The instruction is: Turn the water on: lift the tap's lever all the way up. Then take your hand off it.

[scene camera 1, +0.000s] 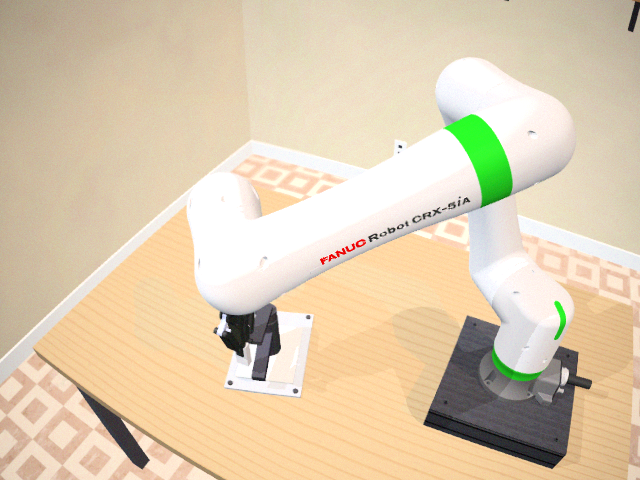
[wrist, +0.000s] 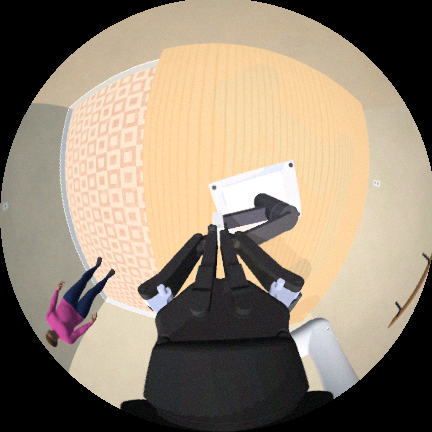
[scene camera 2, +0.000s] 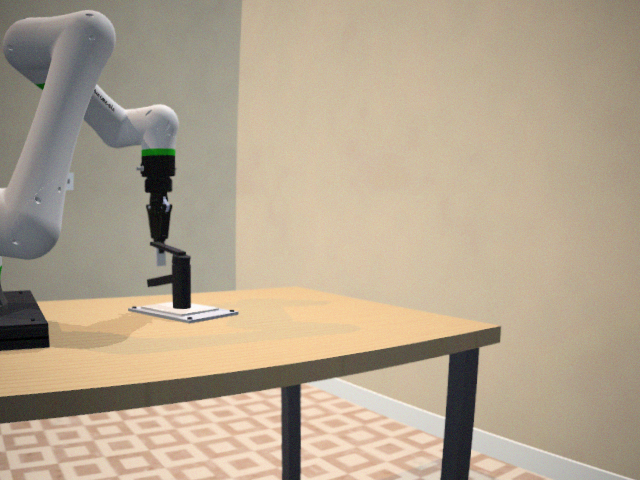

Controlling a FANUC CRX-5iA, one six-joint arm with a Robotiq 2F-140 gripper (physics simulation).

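The black tap has an upright post on a white base plate. Its spout sticks out low. The lever sits on top and slopes upward towards its free end in scene camera 2. My gripper is shut and empty, pointing down beside the lever's free end. Its pale fingertips reach below the lever, above the spout's height. Whether the fingers touch the lever cannot be told; they partly hide its end in the wrist view.
The wooden table carries the tap and the arm's dark base block. Walls stand beyond the table. A person in a pink top shows at the lower left of the wrist view.
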